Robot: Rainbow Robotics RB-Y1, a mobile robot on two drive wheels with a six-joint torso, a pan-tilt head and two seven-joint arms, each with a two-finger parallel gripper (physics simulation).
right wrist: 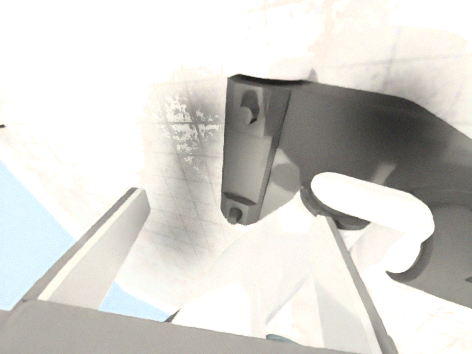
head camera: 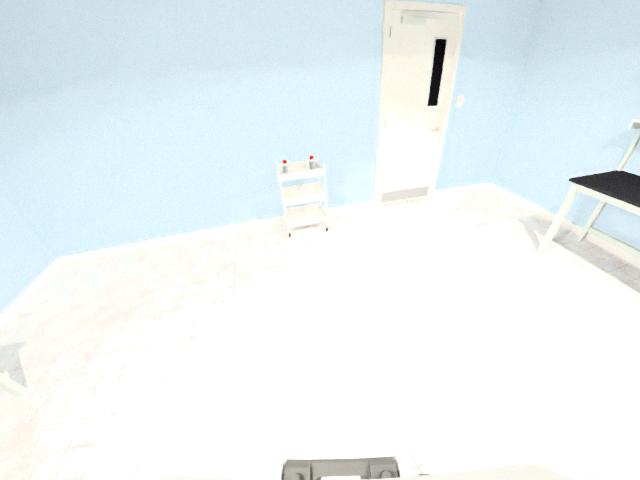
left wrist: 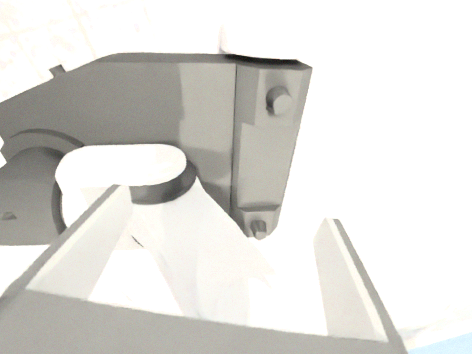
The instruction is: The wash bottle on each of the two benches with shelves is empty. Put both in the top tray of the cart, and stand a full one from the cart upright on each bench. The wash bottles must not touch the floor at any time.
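Frame: origin at the robot's base, x ahead, y left, z up, level; centimetres.
Seen in the pictures: left gripper, between the fingertips: point(left wrist: 225, 214); right gripper, between the fingertips: point(right wrist: 229, 212).
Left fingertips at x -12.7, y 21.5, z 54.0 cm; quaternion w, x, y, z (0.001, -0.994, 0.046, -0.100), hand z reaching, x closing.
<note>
A point is followed by its place in that frame.
The white three-tier cart point(head camera: 305, 200) @(x 207.2, y 20.8, z 42.0 cm) stands against the far wall, slightly left of centre in the head view. Two wash bottles with red tops stand upright in its top tray: the left bottle point(head camera: 285, 167) @(x 218.0, y 38.2, z 74.5 cm) and the right bottle point(head camera: 312, 164) @(x 226.5, y 11.5, z 73.0 cm). Their fill is too small to tell. A bench with a black top point(head camera: 612, 187) @(x 135.9, y -224.6, z 76.3 cm) shows in part at the right edge, with a shelf end point(head camera: 635, 125) @(x 166.0, y -256.2, z 117.0 cm) above it; no wash bottle shows on the visible part. My left gripper point(left wrist: 225, 214) @(x -12.7, y 21.5, z 54.0 cm) is open and empty. My right gripper point(right wrist: 229, 212) @(x -9.2, y -22.8, z 54.5 cm) is open and empty. Both are far from the cart.
A white closed door point(head camera: 408, 139) @(x 272.8, y -101.5, z 82.9 cm) is in the far wall, right of the cart. A pale leg point(head camera: 12, 384) @(x 34.1, y 207.4, z 12.4 cm) of some furniture shows at the lower left edge. The bench's front leg point(head camera: 558, 219) @(x 151.2, y -209.0, z 39.0 cm) stands on the floor at the right. Pale floor point(head camera: 232, 310) @(x 104.1, y 78.7, z 0.1 cm) lies between me and the cart.
</note>
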